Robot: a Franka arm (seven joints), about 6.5 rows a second.
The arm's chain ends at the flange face. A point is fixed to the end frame.
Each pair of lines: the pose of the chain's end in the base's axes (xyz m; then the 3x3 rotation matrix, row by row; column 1 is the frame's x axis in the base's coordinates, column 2 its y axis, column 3 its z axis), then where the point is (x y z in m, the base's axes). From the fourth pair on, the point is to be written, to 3 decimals.
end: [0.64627 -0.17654 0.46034], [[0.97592 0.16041 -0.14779], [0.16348 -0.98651 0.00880], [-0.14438 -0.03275 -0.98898]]
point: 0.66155 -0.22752 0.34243
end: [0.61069 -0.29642 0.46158], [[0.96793 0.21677 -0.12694], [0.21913 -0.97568 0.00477], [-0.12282 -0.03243 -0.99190]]
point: 0.63134 -0.34593 0.34387
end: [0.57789 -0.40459 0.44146], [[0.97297 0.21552 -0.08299], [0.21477 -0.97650 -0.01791], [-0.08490 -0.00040 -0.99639]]
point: 0.60360 -0.45683 0.32594
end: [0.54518 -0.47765 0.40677], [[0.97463 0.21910 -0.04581], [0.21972 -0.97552 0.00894], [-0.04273 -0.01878 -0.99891]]
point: 0.575 -0.527 0.291
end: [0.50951 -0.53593 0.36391], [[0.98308 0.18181 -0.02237], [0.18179 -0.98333 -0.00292], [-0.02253 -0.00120 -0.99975]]
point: 0.540 -0.588 0.249
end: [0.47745 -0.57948 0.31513], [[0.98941 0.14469 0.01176], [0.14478 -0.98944 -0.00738], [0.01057 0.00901 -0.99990]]
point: 0.510 -0.633 0.202
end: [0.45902 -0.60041 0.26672], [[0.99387 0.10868 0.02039], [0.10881 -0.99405 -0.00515], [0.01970 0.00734 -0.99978]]
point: 0.491 -0.655 0.154
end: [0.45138 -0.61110 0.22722], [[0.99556 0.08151 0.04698], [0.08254 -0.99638 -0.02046], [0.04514 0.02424 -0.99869]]
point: 0.485 -0.668 0.116
